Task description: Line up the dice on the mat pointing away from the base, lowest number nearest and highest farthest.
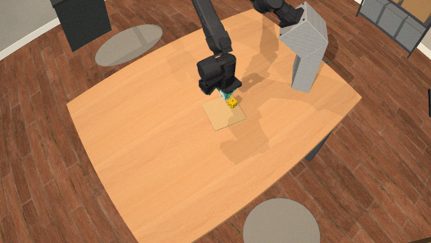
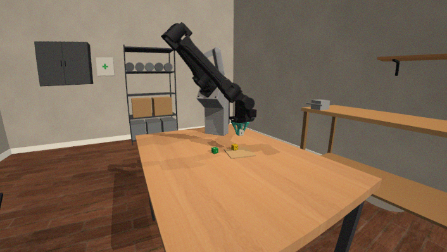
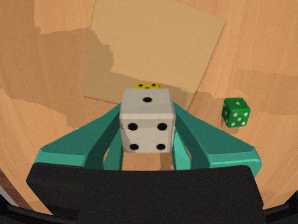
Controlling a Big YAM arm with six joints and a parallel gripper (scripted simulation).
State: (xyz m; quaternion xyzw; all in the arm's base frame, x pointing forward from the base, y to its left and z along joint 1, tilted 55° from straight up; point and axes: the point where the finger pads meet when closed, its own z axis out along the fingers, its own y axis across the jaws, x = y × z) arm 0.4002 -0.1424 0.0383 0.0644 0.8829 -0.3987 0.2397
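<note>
My gripper is now 11 cm above the tan mat. The rest, counted from my hand: yellow die: 4 cm behind, 2 cm to the left, 9 cm below; then green die: 10 cm behind, 9 cm to the right, 10 cm below; then white die: right at my hand.
</note>
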